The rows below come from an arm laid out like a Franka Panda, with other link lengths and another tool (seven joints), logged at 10 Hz.
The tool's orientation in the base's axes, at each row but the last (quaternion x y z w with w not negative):
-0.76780, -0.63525, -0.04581, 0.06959
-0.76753, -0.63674, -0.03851, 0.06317
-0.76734, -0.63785, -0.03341, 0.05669
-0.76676, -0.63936, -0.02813, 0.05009
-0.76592, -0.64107, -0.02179, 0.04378
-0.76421, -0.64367, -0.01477, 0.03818
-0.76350, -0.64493, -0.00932, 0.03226
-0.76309, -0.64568, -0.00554, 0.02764
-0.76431, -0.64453, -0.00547, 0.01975
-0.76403, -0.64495, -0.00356, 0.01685
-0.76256, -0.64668, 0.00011, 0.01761
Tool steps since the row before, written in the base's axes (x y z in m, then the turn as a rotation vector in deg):
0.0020, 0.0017, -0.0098, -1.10, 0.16, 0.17
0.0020, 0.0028, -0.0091, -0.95, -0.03, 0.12
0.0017, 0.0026, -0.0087, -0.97, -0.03, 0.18
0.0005, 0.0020, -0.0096, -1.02, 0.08, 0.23
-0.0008, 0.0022, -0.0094, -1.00, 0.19, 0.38
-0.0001, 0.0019, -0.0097, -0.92, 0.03, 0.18
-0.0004, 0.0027, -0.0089, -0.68, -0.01, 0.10
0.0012, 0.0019, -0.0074, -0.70, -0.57, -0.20
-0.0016, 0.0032, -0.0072, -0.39, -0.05, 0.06
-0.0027, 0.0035, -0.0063, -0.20, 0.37, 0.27
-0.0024, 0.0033, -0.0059, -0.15, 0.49, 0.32
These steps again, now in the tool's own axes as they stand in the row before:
0.0005, 0.0021, 0.0099, -0.03, -1.12, -0.12
0.0018, 0.0019, 0.0094, -0.19, -0.93, -0.10
0.0018, 0.0016, 0.0089, -0.19, -0.96, -0.16
0.0010, 0.0005, 0.0098, -0.08, -1.03, -0.20
0.0012, -0.0008, 0.0096, 0.04, -1.03, -0.34
0.0012, 0.0000, 0.0098, -0.11, -0.92, -0.15
0.0021, -0.0005, 0.0091, -0.12, -0.67, -0.08
0.0017, 0.0011, 0.0074, -0.69, -0.59, 0.19
0.0026, -0.0019, 0.0073, -0.11, -0.38, -0.06
0.0028, -0.0031, 0.0064, 0.34, -0.26, -0.26
0.0027, -0.0027, 0.0060, 0.47, -0.24, -0.30

